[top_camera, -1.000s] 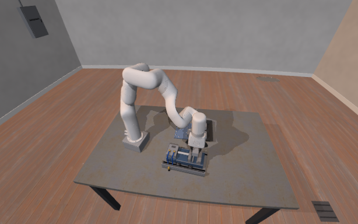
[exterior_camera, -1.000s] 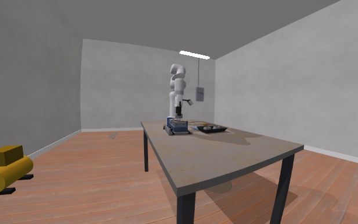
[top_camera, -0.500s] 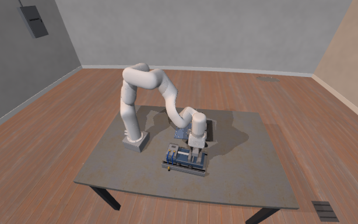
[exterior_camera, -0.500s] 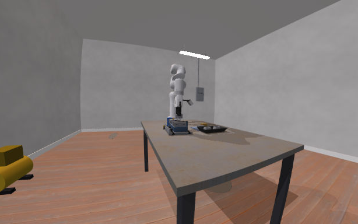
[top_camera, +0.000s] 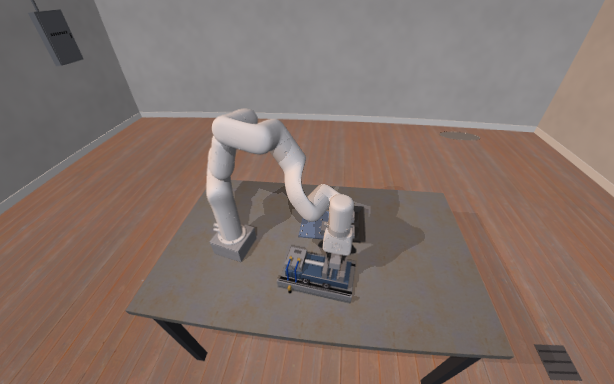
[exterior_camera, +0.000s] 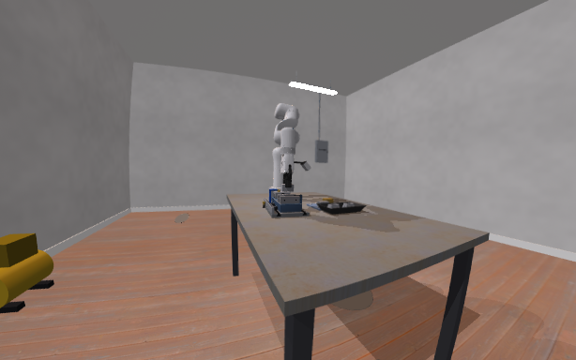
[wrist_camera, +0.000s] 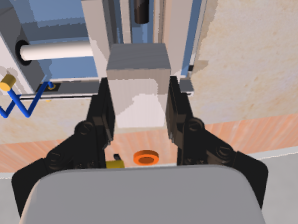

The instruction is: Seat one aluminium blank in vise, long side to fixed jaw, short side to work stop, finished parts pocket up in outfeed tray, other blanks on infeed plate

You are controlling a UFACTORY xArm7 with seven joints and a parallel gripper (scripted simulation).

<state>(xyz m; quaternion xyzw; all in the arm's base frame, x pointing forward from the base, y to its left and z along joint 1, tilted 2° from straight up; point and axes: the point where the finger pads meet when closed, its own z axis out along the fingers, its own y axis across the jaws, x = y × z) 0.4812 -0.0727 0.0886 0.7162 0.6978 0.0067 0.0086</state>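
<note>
My hand is 9 cm past the white piston rod, 1 cm to the right of it and 8 cm above it. Round my hand: brass blank (18 cm behind, 33 cm to the left, 13 cm below); vise (7 cm behind, 1 cm to the left, 12 cm below).
</note>
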